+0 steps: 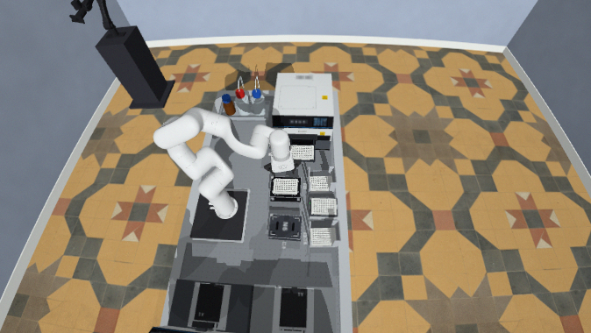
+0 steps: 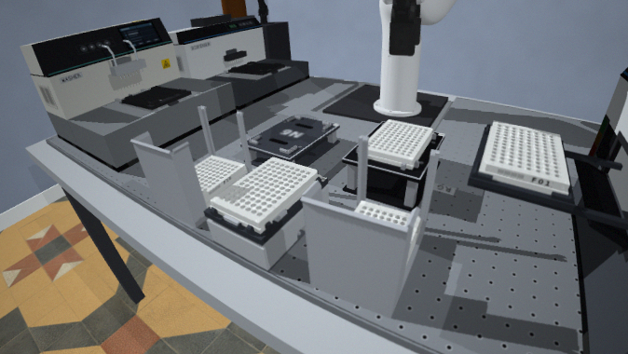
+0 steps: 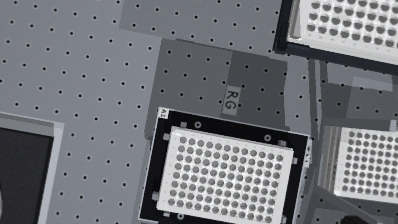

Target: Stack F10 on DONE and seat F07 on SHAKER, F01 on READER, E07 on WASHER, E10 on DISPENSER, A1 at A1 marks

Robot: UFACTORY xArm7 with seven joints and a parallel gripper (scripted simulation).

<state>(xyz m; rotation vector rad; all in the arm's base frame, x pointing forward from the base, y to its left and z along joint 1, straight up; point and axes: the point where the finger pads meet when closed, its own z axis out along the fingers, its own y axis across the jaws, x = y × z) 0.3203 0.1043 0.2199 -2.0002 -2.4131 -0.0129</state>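
My hand is 17 cm above the RG nest. Round my hand: washer 6 cm ahead, 83 cm to the right, 12 cm below; then dispenser 31 cm behind, 76 cm to the right, 13 cm below.
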